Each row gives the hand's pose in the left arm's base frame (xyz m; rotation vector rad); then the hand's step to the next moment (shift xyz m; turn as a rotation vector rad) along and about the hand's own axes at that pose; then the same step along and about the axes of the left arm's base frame.
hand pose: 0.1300 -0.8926 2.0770 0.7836 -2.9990 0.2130
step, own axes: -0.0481 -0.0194 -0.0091 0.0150 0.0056 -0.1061
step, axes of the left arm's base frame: 0.0514 0.0078 0.0081 -0.0159 0.0125 0.1054
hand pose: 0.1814 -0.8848 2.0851 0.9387 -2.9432 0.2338
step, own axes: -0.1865 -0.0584 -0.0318 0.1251 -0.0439 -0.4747
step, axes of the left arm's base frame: 0.1858 0.0647 0.0228 -0.0787 -0.0326 0.4854
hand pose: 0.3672 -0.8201 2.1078 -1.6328 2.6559 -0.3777
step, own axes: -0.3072 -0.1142 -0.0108 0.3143 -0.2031 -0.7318
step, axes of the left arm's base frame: 0.2402 0.2232 -0.0043 -0.0580 -0.2154 0.7911
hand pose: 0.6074 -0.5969 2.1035 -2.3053 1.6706 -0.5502
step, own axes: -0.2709 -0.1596 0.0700 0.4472 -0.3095 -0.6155
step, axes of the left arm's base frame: 0.0928 0.3057 -0.0414 0.1203 -0.3106 0.7508
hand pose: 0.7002 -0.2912 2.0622 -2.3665 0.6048 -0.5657
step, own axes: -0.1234 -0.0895 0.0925 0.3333 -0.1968 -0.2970
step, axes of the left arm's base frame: -0.0255 0.1726 -0.0369 0.1656 -0.1807 0.4219
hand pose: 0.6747 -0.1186 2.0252 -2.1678 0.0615 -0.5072
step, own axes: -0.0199 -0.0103 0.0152 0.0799 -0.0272 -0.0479
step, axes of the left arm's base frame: -0.0139 0.0223 -0.0066 0.0513 -0.0378 0.0733
